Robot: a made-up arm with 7 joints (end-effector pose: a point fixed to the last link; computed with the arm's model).
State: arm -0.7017 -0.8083 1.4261 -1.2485 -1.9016 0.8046 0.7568
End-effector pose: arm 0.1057 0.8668 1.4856 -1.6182 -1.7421 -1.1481
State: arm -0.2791 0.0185 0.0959 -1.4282 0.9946 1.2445 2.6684
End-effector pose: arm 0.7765 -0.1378 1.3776 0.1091 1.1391 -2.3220
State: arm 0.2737 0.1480 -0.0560 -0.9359 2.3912 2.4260 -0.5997
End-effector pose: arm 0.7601 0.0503 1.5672 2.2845 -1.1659 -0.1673
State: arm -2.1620 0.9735 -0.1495 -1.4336 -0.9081 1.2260 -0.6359
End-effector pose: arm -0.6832 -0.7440 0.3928 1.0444 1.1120 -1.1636
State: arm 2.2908 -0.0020 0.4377 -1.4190 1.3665 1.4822 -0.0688
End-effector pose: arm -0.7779 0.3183 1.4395 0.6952 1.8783 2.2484
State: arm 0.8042 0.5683 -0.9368 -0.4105 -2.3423 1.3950 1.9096
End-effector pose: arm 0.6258 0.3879 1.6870 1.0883 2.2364 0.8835
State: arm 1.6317 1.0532 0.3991 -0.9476 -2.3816 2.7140 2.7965
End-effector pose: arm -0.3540 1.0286 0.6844 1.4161 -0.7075 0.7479
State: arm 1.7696 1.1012 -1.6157 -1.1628 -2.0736 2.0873 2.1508
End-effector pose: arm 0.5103 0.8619 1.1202 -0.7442 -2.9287 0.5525
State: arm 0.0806 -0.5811 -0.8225 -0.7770 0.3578 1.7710 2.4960
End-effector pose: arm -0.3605 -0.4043 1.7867 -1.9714 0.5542 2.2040
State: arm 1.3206 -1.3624 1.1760 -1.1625 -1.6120 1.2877 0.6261
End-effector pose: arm -0.8761 -0.6556 1.2526 0.8612 -2.4060 -0.1788
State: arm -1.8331 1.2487 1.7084 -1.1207 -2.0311 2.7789 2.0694
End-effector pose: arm 0.4637 -0.9132 1.1151 0.3679 -1.9365 -1.6921
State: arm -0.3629 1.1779 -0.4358 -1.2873 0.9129 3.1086 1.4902
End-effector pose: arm 0.7653 -0.7202 0.5520 0.3183 -1.0954 -2.5790
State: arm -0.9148 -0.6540 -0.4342 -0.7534 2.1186 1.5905 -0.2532
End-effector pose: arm -0.4127 0.1446 1.8873 0.6418 -1.9674 0.8536
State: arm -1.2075 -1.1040 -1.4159 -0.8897 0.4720 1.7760 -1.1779
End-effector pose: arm -0.8423 0.7172 1.2492 -1.7079 -1.2480 -1.1554
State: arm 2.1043 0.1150 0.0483 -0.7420 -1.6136 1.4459 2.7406
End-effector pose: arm -0.2965 0.4912 1.7497 1.4871 -0.7856 -1.1602
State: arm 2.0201 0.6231 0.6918 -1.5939 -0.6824 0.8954 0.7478
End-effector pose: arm -0.8120 0.5638 0.7099 -1.1451 -0.5553 1.8871
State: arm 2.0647 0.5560 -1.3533 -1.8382 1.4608 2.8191 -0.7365
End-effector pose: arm 0.5927 0.5469 1.1056 0.6239 -0.9987 0.5530
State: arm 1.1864 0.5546 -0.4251 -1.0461 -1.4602 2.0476 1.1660
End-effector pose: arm 0.5897 0.8574 1.2272 -0.5653 -1.6446 0.2573
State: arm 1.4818 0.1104 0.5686 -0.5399 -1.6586 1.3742 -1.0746
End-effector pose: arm -0.1380 0.4854 1.8450 -0.9821 -1.2102 1.7639
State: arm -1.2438 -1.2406 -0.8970 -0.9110 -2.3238 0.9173 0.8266
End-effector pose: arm -0.7429 0.7674 1.2994 0.3543 -0.5125 1.6720
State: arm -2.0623 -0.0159 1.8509 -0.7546 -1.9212 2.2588 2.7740
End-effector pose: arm 0.5356 -0.0862 1.7764 -0.2938 2.7698 1.1792
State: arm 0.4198 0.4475 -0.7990 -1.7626 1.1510 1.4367 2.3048
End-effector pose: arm 0.8550 -0.2735 0.8642 -0.0531 1.2679 -2.5994
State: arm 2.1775 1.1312 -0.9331 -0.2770 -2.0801 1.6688 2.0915
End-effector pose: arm -0.5636 0.9683 1.1726 1.3051 -2.7707 -0.2420
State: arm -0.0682 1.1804 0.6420 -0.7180 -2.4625 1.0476 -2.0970
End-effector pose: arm 1.1965 0.1227 0.7397 -0.7501 1.9439 1.2354
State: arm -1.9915 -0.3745 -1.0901 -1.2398 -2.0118 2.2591 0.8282
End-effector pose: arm -0.5831 0.2015 1.6078 1.8563 -1.5883 1.5623
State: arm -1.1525 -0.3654 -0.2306 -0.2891 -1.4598 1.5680 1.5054
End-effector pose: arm -0.1815 0.2882 1.9194 1.1340 1.3453 1.3903
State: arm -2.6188 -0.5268 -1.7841 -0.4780 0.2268 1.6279 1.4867
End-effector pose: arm 0.5275 0.5786 1.6885 1.0531 0.6666 0.1118
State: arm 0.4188 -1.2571 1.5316 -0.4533 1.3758 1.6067 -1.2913
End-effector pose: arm -1.2080 -0.2216 1.1399 -0.2807 0.1868 -1.8398
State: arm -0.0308 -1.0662 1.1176 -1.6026 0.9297 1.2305 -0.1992
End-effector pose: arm -0.3066 0.8231 1.3060 0.0865 -0.1080 1.4995
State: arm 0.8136 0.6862 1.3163 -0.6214 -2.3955 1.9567 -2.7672
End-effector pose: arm 0.2292 0.8837 1.4792 1.9995 -0.5283 -1.5738
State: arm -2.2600 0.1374 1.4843 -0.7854 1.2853 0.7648 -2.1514
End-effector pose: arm 0.3142 -0.4420 1.7692 0.2117 -1.2377 2.2490
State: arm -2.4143 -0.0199 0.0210 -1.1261 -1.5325 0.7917 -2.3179
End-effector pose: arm -0.5248 -0.3853 1.5841 1.0841 0.5673 -1.0026
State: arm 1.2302 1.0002 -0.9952 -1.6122 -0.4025 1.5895 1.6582
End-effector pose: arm 0.9036 0.4073 0.6744 -1.2717 -0.7792 -0.9401
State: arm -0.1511 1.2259 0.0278 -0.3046 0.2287 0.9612 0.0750
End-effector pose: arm 1.2021 -0.1677 0.8683 0.3395 0.4422 -0.1181
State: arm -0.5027 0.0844 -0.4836 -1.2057 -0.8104 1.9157 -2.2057
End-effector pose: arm 0.4674 -0.6067 1.5123 -0.4728 0.8961 1.1574
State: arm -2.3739 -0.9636 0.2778 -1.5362 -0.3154 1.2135 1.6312
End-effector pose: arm 0.1622 -0.1158 1.7186 0.9597 0.6108 2.1289
